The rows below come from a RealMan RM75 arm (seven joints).
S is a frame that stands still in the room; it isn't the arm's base.
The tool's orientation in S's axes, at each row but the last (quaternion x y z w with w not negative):
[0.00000 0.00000 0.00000 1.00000]
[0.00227 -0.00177 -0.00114 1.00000]
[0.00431 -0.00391 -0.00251 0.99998]
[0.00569 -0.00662 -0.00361 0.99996]
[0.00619 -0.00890 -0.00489 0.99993]
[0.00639 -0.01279 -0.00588 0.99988]
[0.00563 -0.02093 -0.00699 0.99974]
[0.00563 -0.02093 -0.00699 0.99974]
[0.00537 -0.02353 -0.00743 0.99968]
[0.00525 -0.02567 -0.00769 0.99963]
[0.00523 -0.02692 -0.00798 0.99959]
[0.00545 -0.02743 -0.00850 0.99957]
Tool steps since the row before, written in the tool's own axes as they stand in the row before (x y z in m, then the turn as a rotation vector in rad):
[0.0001 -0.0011 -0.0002 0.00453 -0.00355 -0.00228]
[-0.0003 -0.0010 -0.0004 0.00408 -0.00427 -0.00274]
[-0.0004 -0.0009 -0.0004 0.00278 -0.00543 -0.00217]
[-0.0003 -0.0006 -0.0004 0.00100 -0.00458 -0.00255]
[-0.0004 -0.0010 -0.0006 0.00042 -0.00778 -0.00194]
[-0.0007 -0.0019 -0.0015 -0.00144 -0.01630 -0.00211]
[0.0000 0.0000 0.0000 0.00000 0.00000 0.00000]
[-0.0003 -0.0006 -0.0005 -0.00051 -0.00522 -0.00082]
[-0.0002 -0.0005 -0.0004 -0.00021 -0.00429 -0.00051]
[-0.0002 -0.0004 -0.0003 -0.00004 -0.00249 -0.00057]
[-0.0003 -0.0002 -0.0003 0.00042 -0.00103 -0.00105]
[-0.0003 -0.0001 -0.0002 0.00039 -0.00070 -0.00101]
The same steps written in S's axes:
[0.0001 -0.0011 -0.0002 0.00453 -0.00355 -0.00228]
[-0.0003 -0.0010 -0.0004 0.00408 -0.00427 -0.00274]
[-0.0004 -0.0009 -0.0004 0.00277 -0.00543 -0.00220]
[-0.0003 -0.0006 -0.0004 0.00100 -0.00456 -0.00259]
[-0.0004 -0.0010 -0.0006 0.00038 -0.00776 -0.00203]
[-0.0007 -0.0019 -0.0015 -0.00157 -0.01625 -0.00236]
[0.0000 0.0000 0.0000 0.00000 0.00000 0.00000]
[-0.0003 -0.0006 -0.0005 -0.00055 -0.00520 -0.00090]
[-0.0002 -0.0005 -0.0004 -0.00025 -0.00428 -0.00057]
[-0.0002 -0.0004 -0.0003 -0.00005 -0.00248 -0.00060]
[-0.0003 -0.0002 -0.0003 0.00046 -0.00103 -0.00104]
[-0.0003 -0.0001 -0.0002 0.00043 -0.00070 -0.00100]

